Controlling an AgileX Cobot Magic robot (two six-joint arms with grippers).
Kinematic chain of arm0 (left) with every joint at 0, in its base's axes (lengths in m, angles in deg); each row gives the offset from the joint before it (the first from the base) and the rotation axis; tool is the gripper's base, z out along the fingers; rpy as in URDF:
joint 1: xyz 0 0 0.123 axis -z
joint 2: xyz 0 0 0 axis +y
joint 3: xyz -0.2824 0 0.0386 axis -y
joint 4: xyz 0.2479 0 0.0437 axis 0.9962 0 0.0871
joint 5: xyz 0 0 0 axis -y
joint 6: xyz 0.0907 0 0.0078 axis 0.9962 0 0.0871
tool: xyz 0 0 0 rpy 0 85 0
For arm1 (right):
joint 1: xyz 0 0 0.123 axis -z
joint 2: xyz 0 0 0 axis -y
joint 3: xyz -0.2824 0 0.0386 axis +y
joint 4: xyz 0.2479 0 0.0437 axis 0.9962 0 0.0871
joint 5: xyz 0 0 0 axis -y
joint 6: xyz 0.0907 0 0.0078 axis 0.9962 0 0.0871
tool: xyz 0 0 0 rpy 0 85 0
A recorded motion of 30 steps. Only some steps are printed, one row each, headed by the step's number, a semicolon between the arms.
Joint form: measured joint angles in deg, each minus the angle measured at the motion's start. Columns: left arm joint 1, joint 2, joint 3, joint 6, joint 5, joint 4; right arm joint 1, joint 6, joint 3, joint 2, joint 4, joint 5.
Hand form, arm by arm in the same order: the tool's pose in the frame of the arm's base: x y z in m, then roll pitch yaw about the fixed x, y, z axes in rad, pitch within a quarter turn. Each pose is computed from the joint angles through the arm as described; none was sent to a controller.
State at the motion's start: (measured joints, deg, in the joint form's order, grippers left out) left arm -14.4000 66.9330 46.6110 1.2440 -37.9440 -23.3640; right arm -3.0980 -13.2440 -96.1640 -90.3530 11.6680 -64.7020
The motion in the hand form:
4: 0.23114 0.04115 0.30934 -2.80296 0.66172 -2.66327; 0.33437 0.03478 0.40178 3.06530 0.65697 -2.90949
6: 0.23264 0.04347 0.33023 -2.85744 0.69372 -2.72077; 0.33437 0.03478 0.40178 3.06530 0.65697 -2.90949
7: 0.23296 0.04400 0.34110 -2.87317 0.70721 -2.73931; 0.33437 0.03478 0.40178 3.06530 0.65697 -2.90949
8: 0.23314 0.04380 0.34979 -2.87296 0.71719 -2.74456; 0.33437 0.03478 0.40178 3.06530 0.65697 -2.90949
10: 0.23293 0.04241 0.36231 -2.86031 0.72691 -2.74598; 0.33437 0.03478 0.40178 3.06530 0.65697 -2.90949
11: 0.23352 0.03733 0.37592 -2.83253 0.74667 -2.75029; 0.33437 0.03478 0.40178 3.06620 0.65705 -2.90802
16: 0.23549 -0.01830 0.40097 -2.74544 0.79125 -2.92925; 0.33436 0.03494 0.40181 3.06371 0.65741 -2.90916
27: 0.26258 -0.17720 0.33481 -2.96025 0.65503 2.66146; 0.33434 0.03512 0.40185 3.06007 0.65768 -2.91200
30: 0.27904 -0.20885 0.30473 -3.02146 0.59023 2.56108; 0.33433 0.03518 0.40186 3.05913 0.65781 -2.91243
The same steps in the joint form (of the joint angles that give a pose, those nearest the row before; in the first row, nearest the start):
4: 0.00 0.06 5.63 1.49 -2.92 6.19; 0.00 0.00 0.00 0.00 0.00 0.00
6: 0.00 0.06 10.26 1.54 -6.38 9.04; 0.00 0.00 0.00 0.00 0.00 0.00
7: 0.00 0.06 12.63 1.54 -8.14 9.88; 0.00 0.00 0.00 0.00 0.00 0.00
8: 0.00 0.06 14.48 1.54 -9.46 9.97; 0.00 0.00 0.00 0.00 0.00 0.00
10: 0.06 0.06 17.17 1.54 -11.57 9.50; 0.00 0.00 0.00 0.00 0.00 0.00
11: 0.89 0.06 19.90 1.61 -13.08 8.43; 0.00 -0.07 0.00 0.00 0.00 0.00
16: 13.23 0.20 24.76 2.26 -14.88 4.80; 0.00 -0.07 0.00 0.00 0.12 0.00
27: 46.18 17.16 27.03 2.65 -9.04 12.71; 0.00 0.01 0.00 0.00 0.24 0.00
30: 49.72 24.84 29.65 2.65 -7.82 15.34; 0.00 0.01 0.00 0.00 0.28 0.00

